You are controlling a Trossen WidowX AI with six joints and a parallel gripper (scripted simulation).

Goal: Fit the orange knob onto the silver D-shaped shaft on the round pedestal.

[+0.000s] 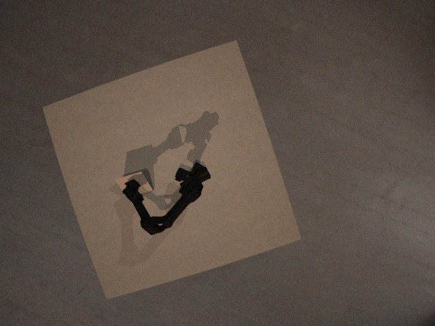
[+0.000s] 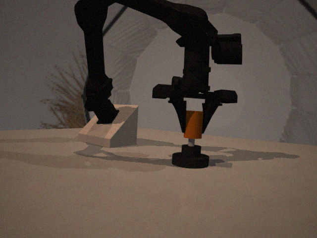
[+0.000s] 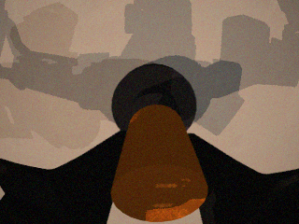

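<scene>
Right now the orange knob is 3 cm above my gripper tip. Round my gripper tip: black round pedestal 4 cm below.
</scene>
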